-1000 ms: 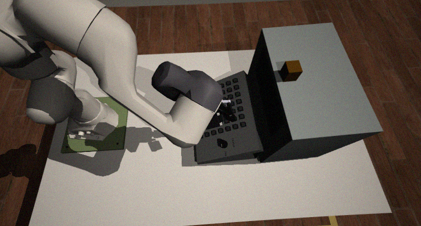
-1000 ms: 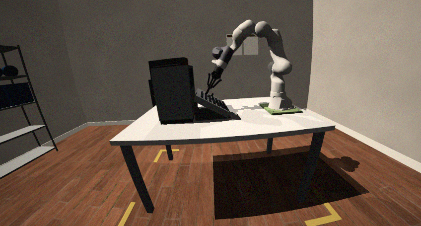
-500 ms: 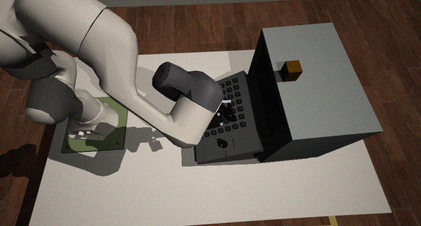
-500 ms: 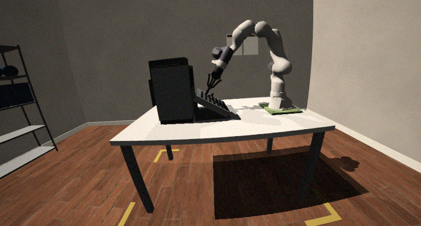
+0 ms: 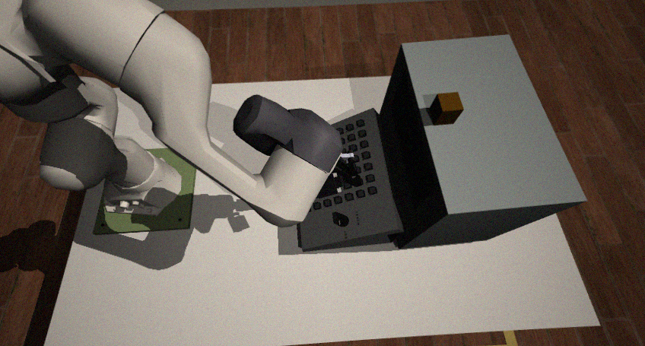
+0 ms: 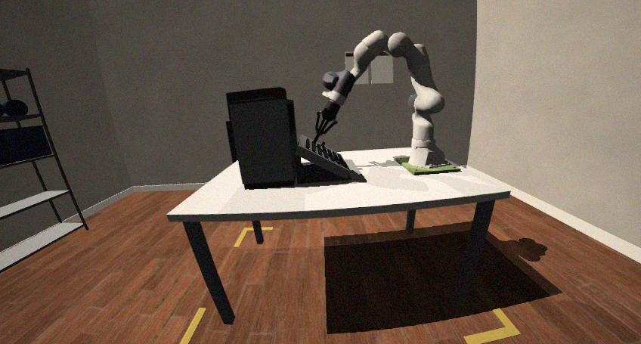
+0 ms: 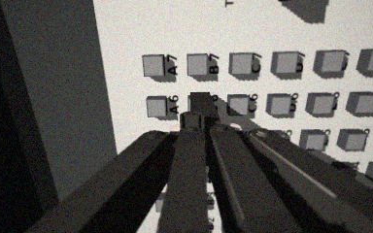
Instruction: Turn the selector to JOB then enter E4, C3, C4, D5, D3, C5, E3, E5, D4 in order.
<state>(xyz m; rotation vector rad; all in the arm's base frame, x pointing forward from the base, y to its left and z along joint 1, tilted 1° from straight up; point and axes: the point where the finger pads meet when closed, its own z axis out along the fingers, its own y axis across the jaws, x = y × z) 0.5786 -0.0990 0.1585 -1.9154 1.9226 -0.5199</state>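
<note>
Right now my hand is 50 mm above the c6 key and 10 mm past it. Round my hand: a5 key (50 mm ahead, 30 mm to the left, 10 mm below); key C5 (50 mm below, 30 mm to the left, 10 mm behind); a7 key (50 mm ahead, 30 mm to the right, 10 mm below).
</note>
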